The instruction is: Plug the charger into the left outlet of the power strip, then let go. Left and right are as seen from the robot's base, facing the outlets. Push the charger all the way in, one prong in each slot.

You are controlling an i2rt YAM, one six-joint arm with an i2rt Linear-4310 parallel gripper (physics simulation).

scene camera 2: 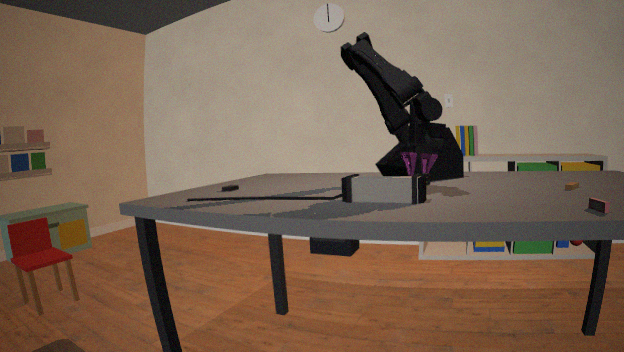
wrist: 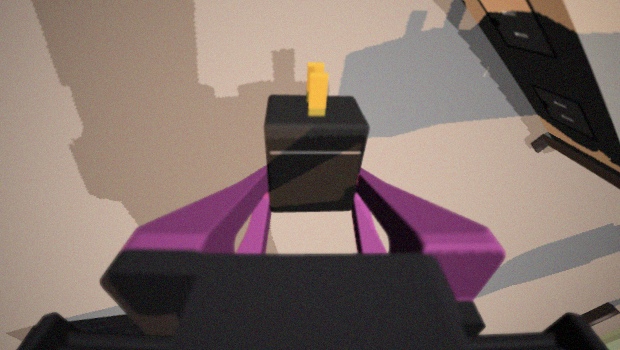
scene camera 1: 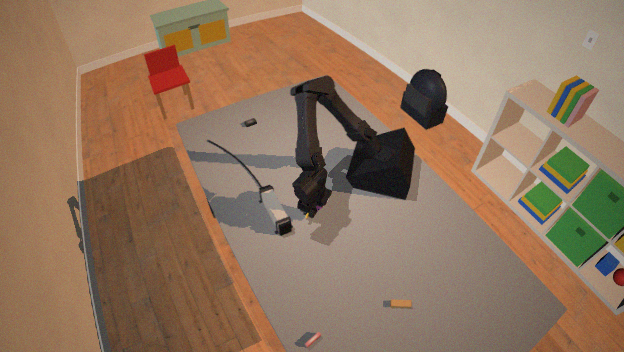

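Pixels of known places: gripper, fingertip midpoint: [wrist: 311, 175] [scene camera 1: 312, 207]; arm's base at its link origin: [scene camera 1: 375, 151].
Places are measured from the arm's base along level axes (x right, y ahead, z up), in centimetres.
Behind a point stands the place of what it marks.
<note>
The power strip [scene camera 1: 273, 206] @[z -6.1, x 6.7, y 45.7 cm] [scene camera 2: 382, 189] @[z -8.7, x 7.4, y 47.3 cm] has a pale body and black end parts. The wrist view shows part of its black outlet face at the upper right, with the left outlet [wrist: 521, 35] @[z -9.1, x 4.3, y 43.4 cm] above the right outlet [wrist: 564, 111] @[z -8.9, x 9.7, y 42.2 cm]. My gripper [scene camera 1: 313, 208] @[z -8.5, x -1.2, y 33.5 cm] [scene camera 2: 419, 173] @[z -8.5, x -1.2, y 33.5 cm] [wrist: 311, 175] @[z -8.5, x -1.2, y 33.5 cm] is shut on the black charger [scene camera 1: 310, 212] @[z -6.4, x -3.6, y 36.6 cm] [wrist: 315, 172] @[z -6.5, x -1.9, y 34.9 cm], its purple fingers on both sides. The charger's two yellow prongs [wrist: 318, 94] @[z -7.1, x -3.1, y 37.7 cm] point to the top of the wrist view. The charger is raised above the table, beside the outlet side and apart from the strip. The strip hides it in scene camera 2.
A black cord [scene camera 1: 235, 157] @[z -11.1, x 42.8, y 41.9 cm] [scene camera 2: 260, 198] @[z -11.5, x 40.1, y 41.9 cm] runs from the strip's far end. A small dark block [scene camera 1: 250, 122] @[z -10.4, x 58.9, y 24.1 cm] [scene camera 2: 230, 188] @[z -10.8, x 58.2, y 26.1 cm], an orange block [scene camera 1: 400, 303] @[z -10.4, x -49.1, y 35.2 cm] [scene camera 2: 572, 186] @[z -10.8, x -47.6, y 38.1 cm] and a pink-red block [scene camera 1: 313, 340] @[z -9.7, x -40.5, y 64.9 cm] [scene camera 2: 599, 205] @[z -10.6, x -39.5, y 65.7 cm] lie on the grey table [scene camera 1: 450, 260] @[z -11.7, x -50.3, y 8.1 cm] [scene camera 2: 350, 229] @[z -13.4, x 11.9, y 65.6 cm].
</note>
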